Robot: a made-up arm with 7 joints.
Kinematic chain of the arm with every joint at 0, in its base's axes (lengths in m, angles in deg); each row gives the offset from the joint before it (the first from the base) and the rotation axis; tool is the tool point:
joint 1: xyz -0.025 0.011 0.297 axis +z
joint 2: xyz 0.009 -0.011 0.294 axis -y
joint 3: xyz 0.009 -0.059 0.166 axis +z
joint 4: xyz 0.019 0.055 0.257 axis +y
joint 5: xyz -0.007 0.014 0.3 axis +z
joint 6: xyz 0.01 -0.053 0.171 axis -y
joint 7: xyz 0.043 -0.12 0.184 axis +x
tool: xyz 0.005 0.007 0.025
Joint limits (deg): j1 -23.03..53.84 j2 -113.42..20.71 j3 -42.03..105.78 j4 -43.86..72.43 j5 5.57..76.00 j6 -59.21..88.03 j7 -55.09..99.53
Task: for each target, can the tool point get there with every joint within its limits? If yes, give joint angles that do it. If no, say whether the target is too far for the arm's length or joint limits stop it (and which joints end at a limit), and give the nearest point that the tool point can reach.
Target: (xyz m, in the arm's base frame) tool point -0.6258 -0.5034 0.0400
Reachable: no: joint limits stop it (at a limit: joint 1, joint 2, joint 3, joint 4) | nearest point -0.0983 -0.4609 0.0131 | short by 0.530 m
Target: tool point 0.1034 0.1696 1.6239
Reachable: yes | joints 46.52 -1.49 8.05 -10.73 44.88 -45.69 69.36
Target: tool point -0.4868 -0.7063 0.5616
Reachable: no: joint limits stop it (at a limit: joint 2, joint 4, joint 5, joint 6) | nearest point -0.3996 -0.5708 1.0484 | short by 0.513 m
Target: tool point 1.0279 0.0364 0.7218
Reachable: yes | joints 6.97 -54.44 3.61 31.37 68.04 34.59 43.34
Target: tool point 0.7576 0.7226 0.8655
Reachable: yes | joints 43.32 -69.39 39.96 -6.61 21.19 -21.40 -35.17
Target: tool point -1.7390 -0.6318 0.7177
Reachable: no: too far | nearest point -0.7312 -0.2539 1.1353 | short by 1.154 m
